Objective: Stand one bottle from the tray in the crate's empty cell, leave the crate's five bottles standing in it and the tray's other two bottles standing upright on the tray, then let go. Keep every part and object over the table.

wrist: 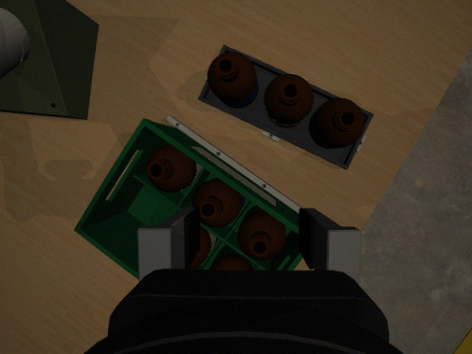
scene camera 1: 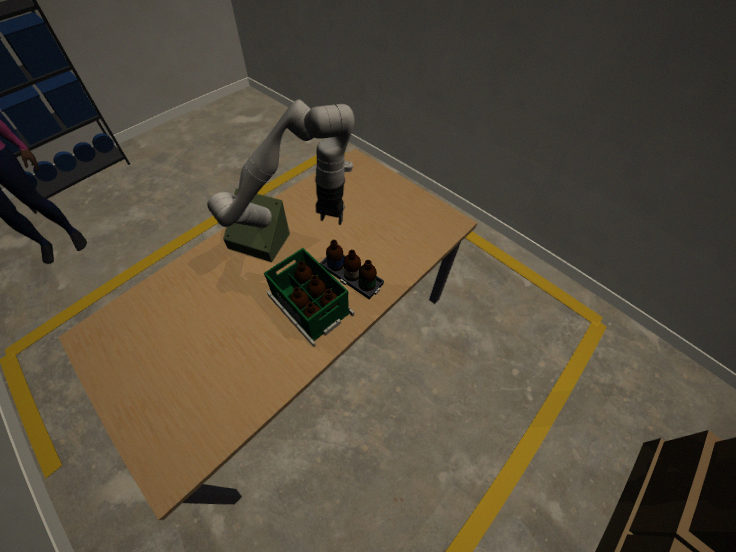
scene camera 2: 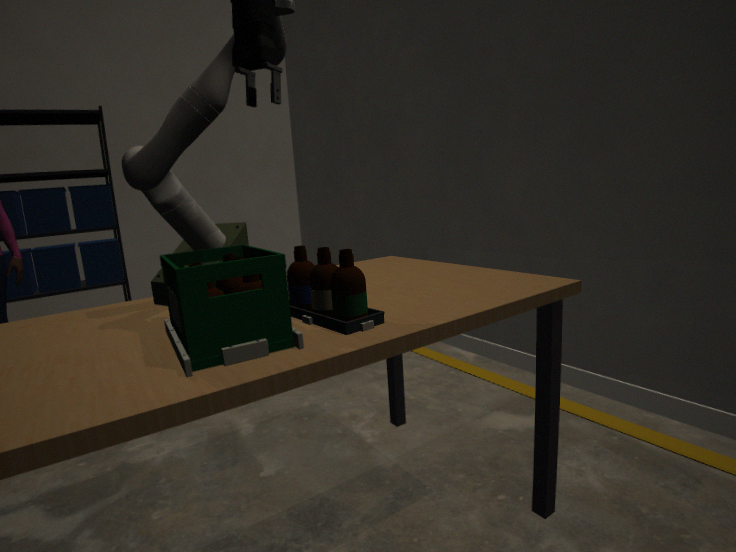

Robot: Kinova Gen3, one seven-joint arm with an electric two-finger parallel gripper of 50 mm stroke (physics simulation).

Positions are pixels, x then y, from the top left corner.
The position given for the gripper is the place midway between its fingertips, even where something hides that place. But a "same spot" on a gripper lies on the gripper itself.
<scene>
gripper: wrist 249, 229; scene camera 1; scene camera 2
same spot on gripper: (scene camera 1: 330, 203) = (scene camera 2: 249, 33)
</scene>
